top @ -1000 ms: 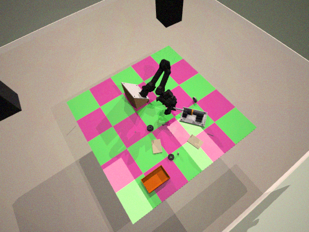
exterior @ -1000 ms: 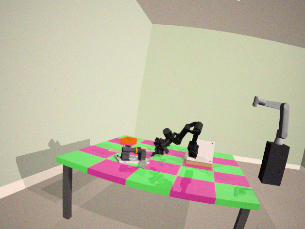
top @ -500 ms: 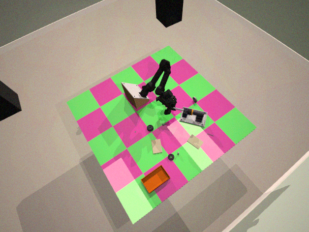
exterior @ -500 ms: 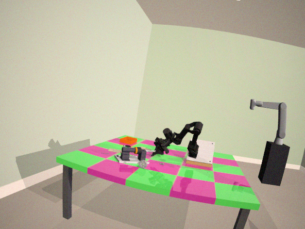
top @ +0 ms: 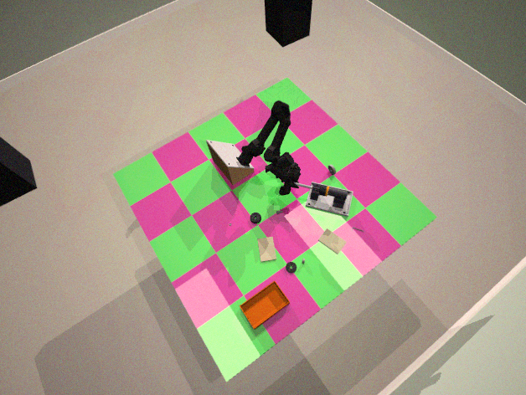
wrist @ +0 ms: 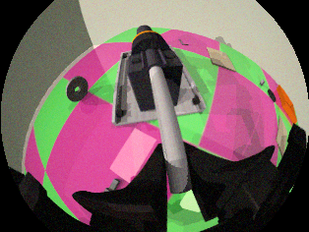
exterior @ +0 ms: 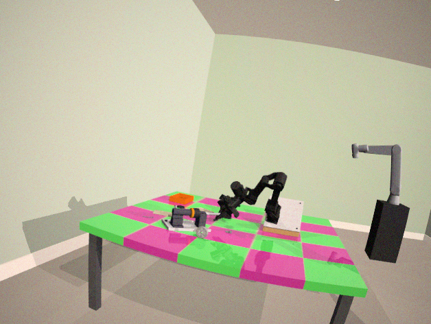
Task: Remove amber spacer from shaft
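Right now the grey shaft is 5 cm ahead of my gripper tip, 4 cm to the left of it and 2 cm above it. Round my gripper tip: grey gear: 22 cm to the left, 3 cm below; then amber spacer: 11 cm ahead, 10 cm to the left, 2 cm above; then orange tray: 42 cm ahead, 47 cm to the right, 5 cm below.
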